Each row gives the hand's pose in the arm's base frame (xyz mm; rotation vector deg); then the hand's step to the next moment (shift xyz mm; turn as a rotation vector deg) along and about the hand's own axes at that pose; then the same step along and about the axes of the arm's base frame.
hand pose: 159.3 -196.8 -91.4 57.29 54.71 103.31
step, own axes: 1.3 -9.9 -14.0 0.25 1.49 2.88
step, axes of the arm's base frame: -10.0 1.7 -13.9 2.05 0.31 2.51
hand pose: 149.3 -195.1 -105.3 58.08 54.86 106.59
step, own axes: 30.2 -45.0 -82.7 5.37 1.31 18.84
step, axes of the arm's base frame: -71.8 25.1 -63.2 14.40 8.71 10.11
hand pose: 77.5 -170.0 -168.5 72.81 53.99 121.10
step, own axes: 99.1 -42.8 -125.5 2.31 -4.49 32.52
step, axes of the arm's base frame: -153.4 59.1 -19.1 28.36 14.41 8.43
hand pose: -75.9 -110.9 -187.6 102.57 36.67 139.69
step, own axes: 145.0 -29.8 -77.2 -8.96 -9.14 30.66
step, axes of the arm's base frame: -124.9 44.7 101.4 29.41 14.96 -3.84
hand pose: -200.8 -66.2 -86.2 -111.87 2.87 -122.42
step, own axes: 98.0 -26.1 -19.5 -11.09 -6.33 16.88
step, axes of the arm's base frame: -30.5 2.6 98.6 16.44 10.75 -7.88
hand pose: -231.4 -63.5 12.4 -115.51 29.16 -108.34
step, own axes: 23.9 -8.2 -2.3 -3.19 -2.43 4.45
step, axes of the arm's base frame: -0.7 -4.0 25.0 4.35 3.63 -1.95
